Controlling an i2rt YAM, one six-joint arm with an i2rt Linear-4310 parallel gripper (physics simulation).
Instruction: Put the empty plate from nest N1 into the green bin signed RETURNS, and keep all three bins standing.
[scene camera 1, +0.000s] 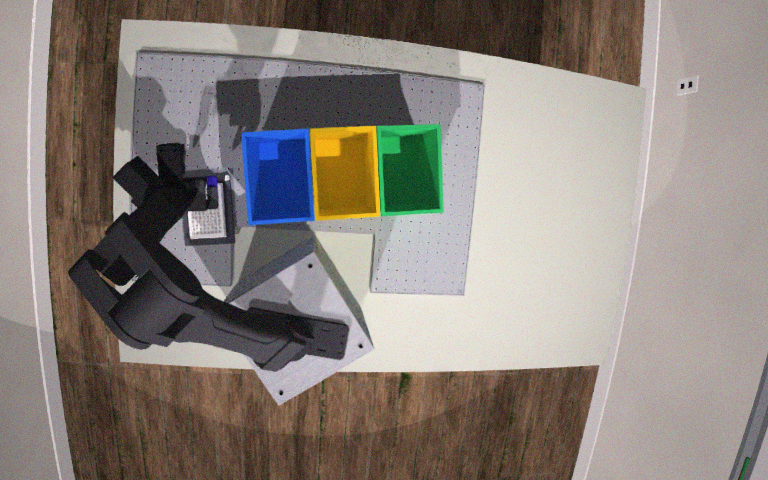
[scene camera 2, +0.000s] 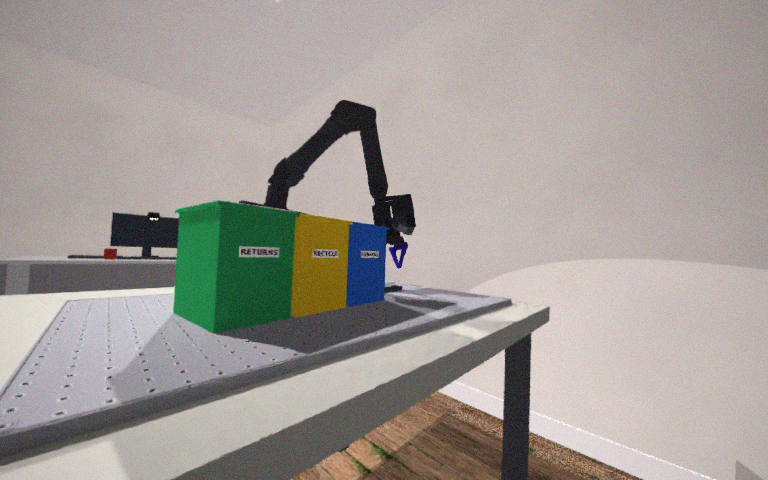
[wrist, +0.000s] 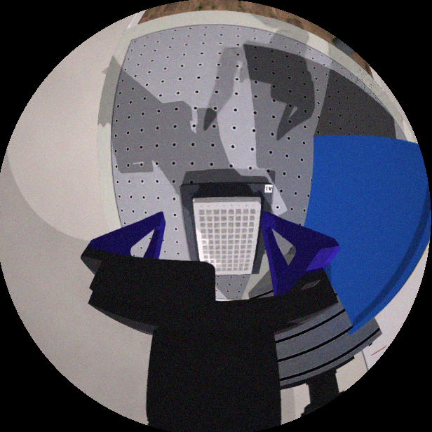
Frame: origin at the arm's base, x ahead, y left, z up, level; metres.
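Seen in the pictures: gripper, between the fingertips: (scene camera 2: 389, 269); arm's base, origin of its link: (scene camera 1: 296, 333).
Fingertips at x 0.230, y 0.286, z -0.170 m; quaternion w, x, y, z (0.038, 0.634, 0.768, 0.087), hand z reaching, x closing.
Observation:
Offsets run from my fingertips to a thing's top centre. Level surfaces: height alone.
The white plate @[dx -0.056, dy -0.029, dz -0.039 m] (scene camera 1: 207, 227) (wrist: 227, 240) with a grid of wells lies in the dark nest @[dx -0.056, dy -0.029, dz -0.050 m] (scene camera 1: 229, 226) (wrist: 187, 220) at the left of the pegboard. A small tag sits at the nest's corner. My gripper (scene camera 1: 203, 190) (scene camera 2: 398, 264) (wrist: 212, 216) is open and empty, above the nest, its blue fingers apart on either side of the plate in the wrist view. The green bin @[dx +0.124, dy -0.453, dz +0.115 m] (scene camera 1: 408, 175) (scene camera 2: 254, 288) signed RETURNS stands upright at the right end of the bin row. Its visible inside is empty.
The yellow bin @[dx +0.091, dy -0.325, dz +0.115 m] (scene camera 1: 346, 183) (scene camera 2: 321, 283) and the blue bin @[dx +0.057, dy -0.198, dz +0.115 m] (scene camera 1: 280, 183) (scene camera 2: 368, 280) (wrist: 360, 215) stand upright beside the green one, the blue one nearest the nest. The grey pegboard @[dz -0.065 m] (scene camera 1: 424, 260) (scene camera 2: 73, 350) carries them. A grey block (scene camera 1: 294, 283) bears the arm's base.

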